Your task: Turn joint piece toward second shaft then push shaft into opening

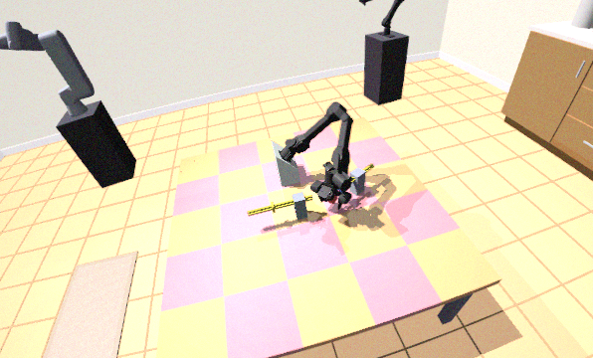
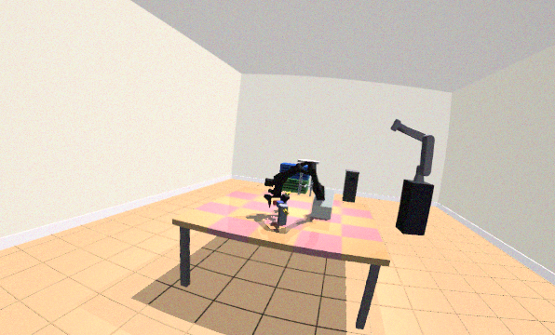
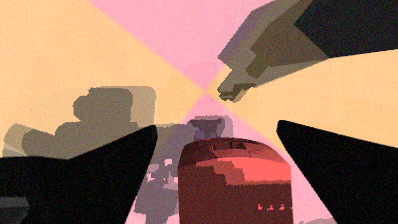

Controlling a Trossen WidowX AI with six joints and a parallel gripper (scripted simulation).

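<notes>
Now: gripper tip 40 mm below the dark red joint piece, 20 mm to the right of it and 10 mm past it.
</notes>
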